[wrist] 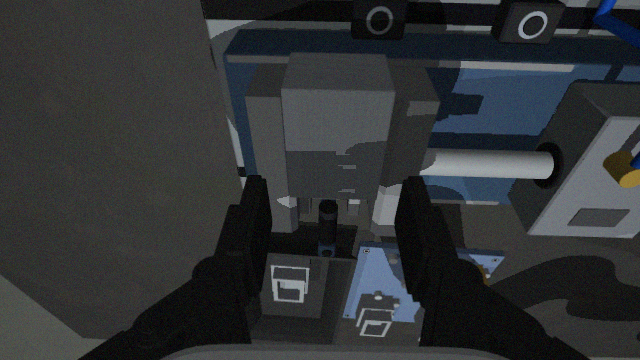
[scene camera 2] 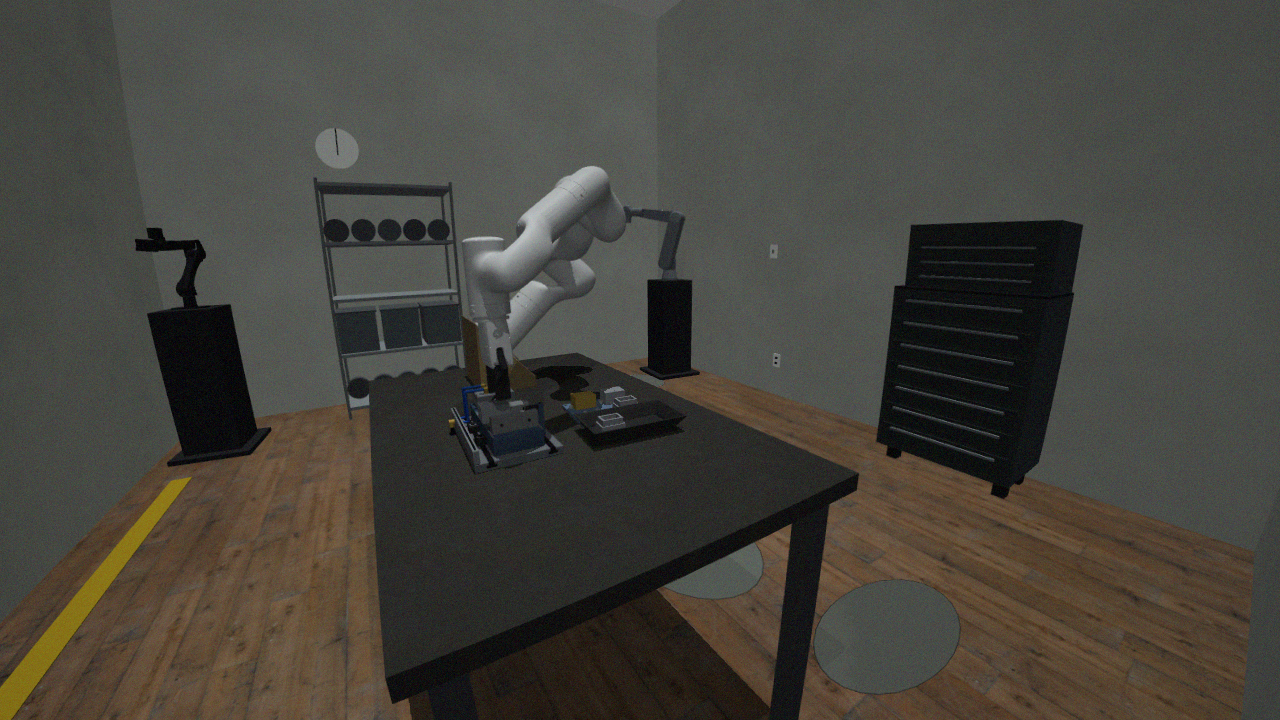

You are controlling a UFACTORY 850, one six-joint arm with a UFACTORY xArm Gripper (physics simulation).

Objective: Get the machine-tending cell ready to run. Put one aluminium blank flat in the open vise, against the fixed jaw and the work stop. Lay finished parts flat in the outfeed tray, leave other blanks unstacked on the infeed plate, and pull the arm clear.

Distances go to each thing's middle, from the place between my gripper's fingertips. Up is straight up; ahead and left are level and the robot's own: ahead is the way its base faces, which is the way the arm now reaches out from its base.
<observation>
Now: the grey cylinder block [wrist: 589, 125] 16 cm behind my hand and 5 cm below it. Round my hand: dark outfeed tray [scene camera 2: 648, 417] 2 cm ahead, 30 cm to the left, 11 cm below; blue infeed plate [wrist: 373, 272] 14 cm behind, 29 cm to the left, 12 cm below.
</observation>
